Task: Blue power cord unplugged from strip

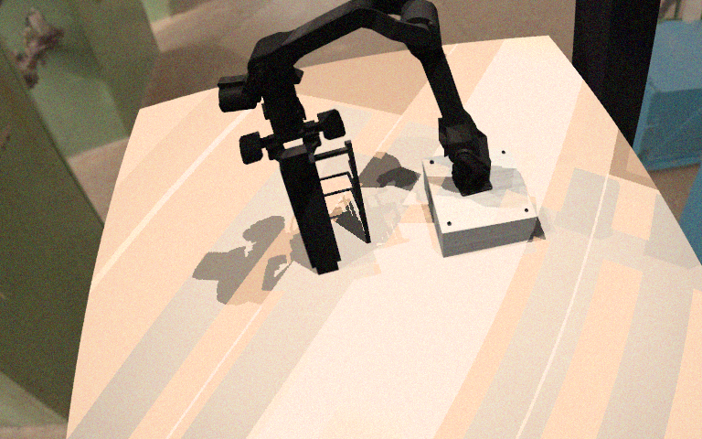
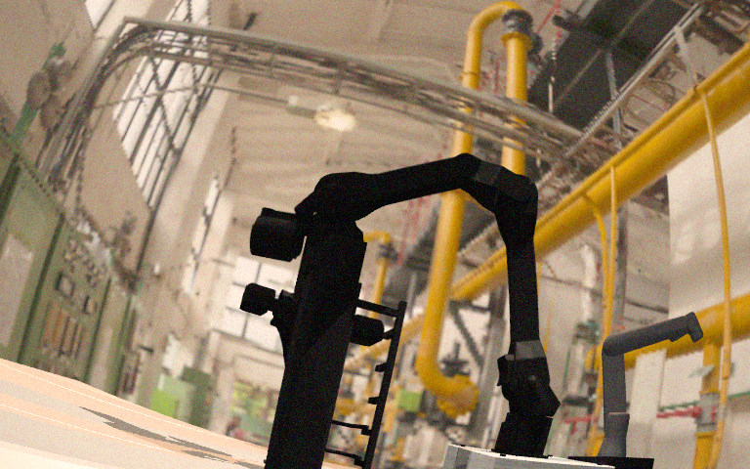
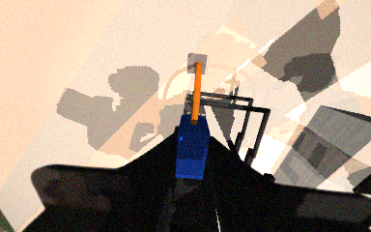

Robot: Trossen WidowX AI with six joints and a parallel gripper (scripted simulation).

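Now: the blue plug 30 mm to the left of my gripper tip.
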